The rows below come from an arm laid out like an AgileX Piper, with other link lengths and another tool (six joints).
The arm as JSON. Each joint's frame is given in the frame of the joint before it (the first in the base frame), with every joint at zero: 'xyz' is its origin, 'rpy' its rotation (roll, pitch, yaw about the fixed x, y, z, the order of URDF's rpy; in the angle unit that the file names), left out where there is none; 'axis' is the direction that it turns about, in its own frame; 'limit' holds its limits. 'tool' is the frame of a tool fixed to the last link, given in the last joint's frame.
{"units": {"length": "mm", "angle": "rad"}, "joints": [
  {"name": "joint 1", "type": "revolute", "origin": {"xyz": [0.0, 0.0, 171.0], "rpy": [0.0, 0.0, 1.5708]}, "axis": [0.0, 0.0, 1.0], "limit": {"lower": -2.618, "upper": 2.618}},
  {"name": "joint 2", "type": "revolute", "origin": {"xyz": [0.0, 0.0, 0.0], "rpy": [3.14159, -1.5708, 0.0]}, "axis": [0.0, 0.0, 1.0], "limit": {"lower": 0.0, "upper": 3.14}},
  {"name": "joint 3", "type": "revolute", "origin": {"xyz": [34.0, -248.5, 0.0], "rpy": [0.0, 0.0, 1.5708]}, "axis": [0.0, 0.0, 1.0], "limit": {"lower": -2.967, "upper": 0.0}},
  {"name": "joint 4", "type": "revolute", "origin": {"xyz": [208.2, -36.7, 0.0], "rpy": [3.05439, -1.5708, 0.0]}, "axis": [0.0, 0.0, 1.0], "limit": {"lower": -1.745, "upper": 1.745}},
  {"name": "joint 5", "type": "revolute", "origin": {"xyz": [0.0, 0.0, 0.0], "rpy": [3.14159, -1.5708, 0.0]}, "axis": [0.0, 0.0, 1.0], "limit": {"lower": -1.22, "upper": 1.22}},
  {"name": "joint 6", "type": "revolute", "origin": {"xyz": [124.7, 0.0, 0.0], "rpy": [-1.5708, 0.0, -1.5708]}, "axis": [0.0, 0.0, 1.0], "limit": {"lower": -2.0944, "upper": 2.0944}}
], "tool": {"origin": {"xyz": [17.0, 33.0, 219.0], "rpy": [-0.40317, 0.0, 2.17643]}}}
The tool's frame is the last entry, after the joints.
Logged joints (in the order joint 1, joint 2, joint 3, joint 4, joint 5, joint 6), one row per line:
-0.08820, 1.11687, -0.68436, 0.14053, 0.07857, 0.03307
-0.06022, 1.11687, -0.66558, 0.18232, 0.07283, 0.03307
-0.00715, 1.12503, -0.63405, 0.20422, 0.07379, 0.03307
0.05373, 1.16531, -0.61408, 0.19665, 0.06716, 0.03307
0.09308, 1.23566, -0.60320, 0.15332, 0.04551, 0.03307
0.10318, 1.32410, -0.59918, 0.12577, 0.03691, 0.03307
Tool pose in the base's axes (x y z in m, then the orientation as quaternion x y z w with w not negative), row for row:
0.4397, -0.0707, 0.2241, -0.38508, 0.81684, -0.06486, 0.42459
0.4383, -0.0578, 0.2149, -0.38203, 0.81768, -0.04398, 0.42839
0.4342, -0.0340, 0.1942, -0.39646, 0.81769, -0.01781, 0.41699
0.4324, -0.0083, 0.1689, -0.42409, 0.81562, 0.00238, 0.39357
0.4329, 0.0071, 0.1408, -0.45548, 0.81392, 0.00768, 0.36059
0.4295, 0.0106, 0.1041, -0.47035, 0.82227, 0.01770, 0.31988
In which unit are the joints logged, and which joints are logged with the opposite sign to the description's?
The joints are logged in radians. Opposite sign: none.
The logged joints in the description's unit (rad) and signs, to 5 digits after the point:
-0.08820, 1.11687, -0.68436, 0.14053, 0.07857, 0.03307
-0.06022, 1.11687, -0.66558, 0.18232, 0.07283, 0.03307
-0.00715, 1.12503, -0.63405, 0.20422, 0.07379, 0.03307
0.05373, 1.16531, -0.61408, 0.19665, 0.06716, 0.03307
0.09308, 1.23566, -0.60320, 0.15332, 0.04551, 0.03307
0.10318, 1.32410, -0.59918, 0.12577, 0.03691, 0.03307

